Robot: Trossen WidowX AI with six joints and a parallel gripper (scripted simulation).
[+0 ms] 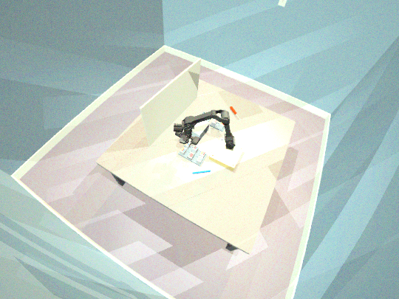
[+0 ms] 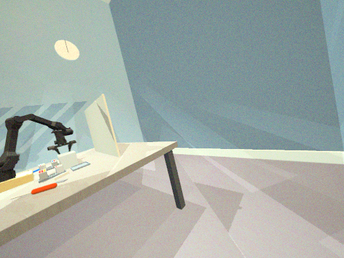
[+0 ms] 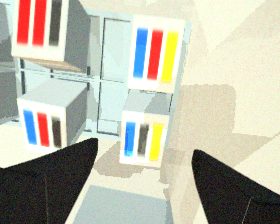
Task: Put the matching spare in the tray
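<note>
The white mounted unit lies 50 mm behind my gripper tip, 170 mm to the right of it and 30 mm below it. The rest, counted from my gripper tip: beige panel (200 mm ahead, 240 mm to the right, 150 mm above); blue pen (180 mm behind, 170 mm to the left, 70 mm below).
</note>
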